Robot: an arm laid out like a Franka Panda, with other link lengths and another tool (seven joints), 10 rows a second.
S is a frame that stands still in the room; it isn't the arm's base.
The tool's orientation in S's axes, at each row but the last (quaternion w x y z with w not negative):
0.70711, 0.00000, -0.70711, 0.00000
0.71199, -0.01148, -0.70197, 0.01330
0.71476, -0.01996, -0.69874, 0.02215
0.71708, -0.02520, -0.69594, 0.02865
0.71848, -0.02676, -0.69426, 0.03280
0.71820, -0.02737, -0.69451, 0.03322
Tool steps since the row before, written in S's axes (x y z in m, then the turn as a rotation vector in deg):
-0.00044, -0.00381, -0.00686, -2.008, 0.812, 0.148
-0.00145, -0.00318, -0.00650, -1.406, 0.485, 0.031
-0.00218, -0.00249, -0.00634, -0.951, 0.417, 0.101
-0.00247, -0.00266, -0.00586, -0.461, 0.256, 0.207
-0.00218, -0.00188, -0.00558, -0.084, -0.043, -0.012
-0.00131, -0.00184, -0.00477, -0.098, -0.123, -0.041
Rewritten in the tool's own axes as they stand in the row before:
-0.00686, -0.00381, 0.00044, 0.148, 0.812, 2.008
-0.00663, -0.00295, 0.00136, 0.028, 0.488, 1.405
-0.00652, -0.00210, 0.00204, 0.104, 0.414, 0.952
-0.00612, -0.00219, 0.00230, 0.212, 0.242, 0.466
-0.00579, -0.00138, 0.00200, -0.018, -0.041, 0.084
-0.00495, -0.00141, 0.00116, -0.055, -0.118, 0.097

